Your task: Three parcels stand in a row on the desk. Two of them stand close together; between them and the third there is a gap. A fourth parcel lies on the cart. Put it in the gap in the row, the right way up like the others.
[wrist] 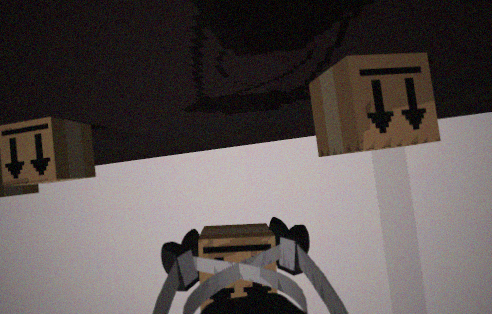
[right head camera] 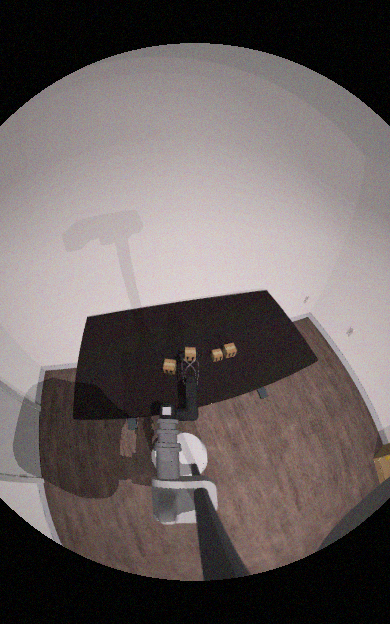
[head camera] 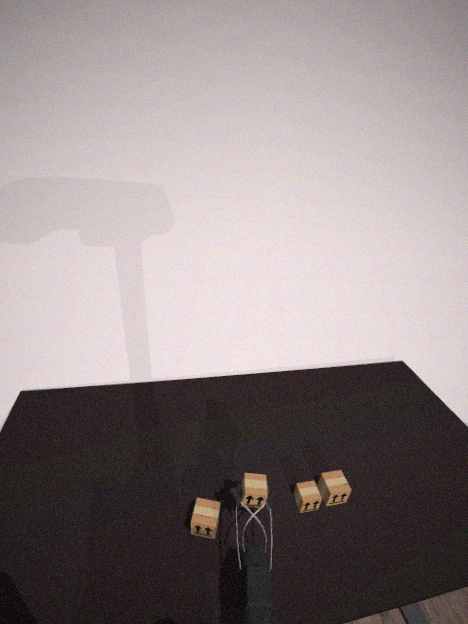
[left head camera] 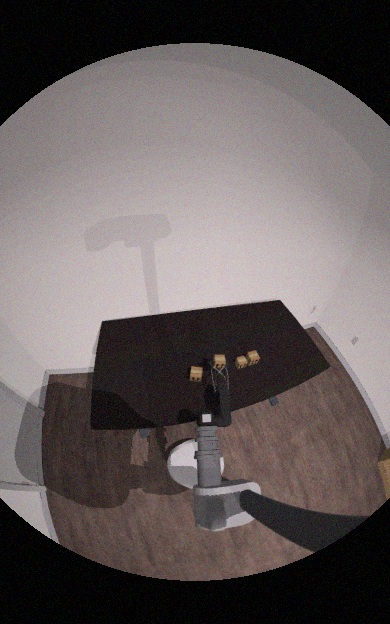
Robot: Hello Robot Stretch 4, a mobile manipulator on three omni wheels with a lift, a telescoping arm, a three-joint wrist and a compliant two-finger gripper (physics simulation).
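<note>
My gripper is shut on a light brown parcel. Its arrows point up in the head view, like those on the others. It appears to be a little above the desk, with its shadow off to its left. In the head view, a single parcel stands left of it. A smaller-looking parcel and another parcel stand close together to its right. The held parcel's underside is hidden.
A pale wall rises behind the desk. The telescoping arm reaches over the desk's front edge. A yellowish box shows partly at the far right. The cart cannot be made out.
</note>
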